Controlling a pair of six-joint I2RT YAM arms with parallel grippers.
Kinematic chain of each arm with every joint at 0, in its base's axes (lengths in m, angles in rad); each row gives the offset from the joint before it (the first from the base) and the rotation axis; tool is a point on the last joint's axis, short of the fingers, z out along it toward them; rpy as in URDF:
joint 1: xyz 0 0 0.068 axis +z
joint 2: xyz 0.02 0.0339 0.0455 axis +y
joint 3: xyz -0.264 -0.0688 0 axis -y
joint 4: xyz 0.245 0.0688 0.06 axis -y
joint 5: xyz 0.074 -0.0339 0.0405 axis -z
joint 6: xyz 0.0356 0 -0.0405 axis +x
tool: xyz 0 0 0 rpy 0 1.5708 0
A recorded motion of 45 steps. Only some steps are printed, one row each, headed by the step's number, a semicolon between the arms.
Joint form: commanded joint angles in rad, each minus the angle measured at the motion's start. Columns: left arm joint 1, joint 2, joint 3, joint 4, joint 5, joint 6; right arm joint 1, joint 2, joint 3, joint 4, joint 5, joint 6.
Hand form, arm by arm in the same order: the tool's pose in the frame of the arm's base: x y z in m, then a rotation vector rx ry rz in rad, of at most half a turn. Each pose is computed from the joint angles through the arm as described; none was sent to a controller.
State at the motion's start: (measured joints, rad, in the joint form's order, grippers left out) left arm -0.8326 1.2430 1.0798 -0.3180 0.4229 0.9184; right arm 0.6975 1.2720 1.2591 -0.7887 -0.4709 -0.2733
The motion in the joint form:
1: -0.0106 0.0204 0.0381 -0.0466 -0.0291 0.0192; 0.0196 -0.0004 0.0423 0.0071 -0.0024 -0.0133
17: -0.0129 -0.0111 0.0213 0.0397 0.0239 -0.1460; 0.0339 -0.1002 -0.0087 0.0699 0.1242 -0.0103
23: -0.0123 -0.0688 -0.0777 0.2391 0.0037 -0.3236; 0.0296 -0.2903 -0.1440 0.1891 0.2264 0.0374
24: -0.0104 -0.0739 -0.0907 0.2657 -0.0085 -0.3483; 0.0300 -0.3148 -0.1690 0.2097 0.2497 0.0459
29: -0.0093 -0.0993 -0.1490 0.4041 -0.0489 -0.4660; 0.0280 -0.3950 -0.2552 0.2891 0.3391 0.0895
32: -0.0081 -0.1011 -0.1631 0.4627 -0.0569 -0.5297; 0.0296 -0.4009 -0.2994 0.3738 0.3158 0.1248
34: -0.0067 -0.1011 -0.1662 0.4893 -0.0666 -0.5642; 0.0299 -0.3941 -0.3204 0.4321 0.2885 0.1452
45: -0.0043 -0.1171 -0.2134 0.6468 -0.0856 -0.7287; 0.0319 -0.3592 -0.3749 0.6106 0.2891 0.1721
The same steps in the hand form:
1: 0.1790 -0.2215 0.3368 1.7382 1.0994 -0.3505; 0.1872 0.1847 0.3609 -1.3346 1.9253 0.7649
17: 0.1744 -0.2200 0.3478 1.6099 1.1343 -0.4890; 0.1729 0.1714 0.3716 -1.2553 1.8539 0.6294
23: 0.1700 -0.2138 0.3477 1.4218 1.1602 -0.5640; 0.1475 0.1428 0.3763 -1.0931 1.7549 0.5546
24: 0.1704 -0.2128 0.3471 1.3919 1.1711 -0.5668; 0.1449 0.1395 0.3744 -1.0653 1.7481 0.5382
29: 0.1695 -0.2094 0.3471 1.2527 1.1872 -0.6061; 0.1379 0.1285 0.3672 -0.9446 1.7303 0.4850
32: 0.1701 -0.2092 0.3487 1.1903 1.1941 -0.6433; 0.1399 0.1318 0.3619 -0.9140 1.6993 0.5377
34: 0.1709 -0.2089 0.3505 1.1536 1.2011 -0.6594; 0.1425 0.1355 0.3596 -0.9045 1.6741 0.5810
45: 0.1694 -0.2053 0.3544 0.9943 1.1954 -0.7683; 0.1537 0.1460 0.3530 -0.8531 1.6026 0.6112

